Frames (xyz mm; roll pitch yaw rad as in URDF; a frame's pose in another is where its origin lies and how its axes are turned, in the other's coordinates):
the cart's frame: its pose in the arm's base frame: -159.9 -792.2 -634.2 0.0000 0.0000 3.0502
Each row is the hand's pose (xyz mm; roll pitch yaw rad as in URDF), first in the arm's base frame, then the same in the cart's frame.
Working: the arm's base frame: its pose in the cart's frame: -86.9 -803.5 634.2 0.0000 0.0000 -3.0502

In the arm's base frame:
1: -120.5 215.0 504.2 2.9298 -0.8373 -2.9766
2: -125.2 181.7 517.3 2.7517 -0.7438 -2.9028
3: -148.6 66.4 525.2 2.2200 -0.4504 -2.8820
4: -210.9 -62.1 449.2 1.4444 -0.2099 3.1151
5: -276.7 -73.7 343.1 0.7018 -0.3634 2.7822
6: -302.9 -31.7 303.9 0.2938 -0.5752 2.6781
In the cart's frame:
1: 52.7 -1006.6 1138.4 2.9298 -0.8373 0.2564
2: 54.3 -973.0 1151.5 2.7517 -0.7438 0.3302
3: 67.1 -856.0 1159.4 2.2200 -0.4504 0.3510
4: 117.4 -722.4 1083.4 1.4444 -0.2099 0.0649
5: 181.9 -704.8 977.3 0.7018 -0.3634 -0.2680
6: 211.8 -744.3 938.1 0.2938 -0.5752 -0.3721

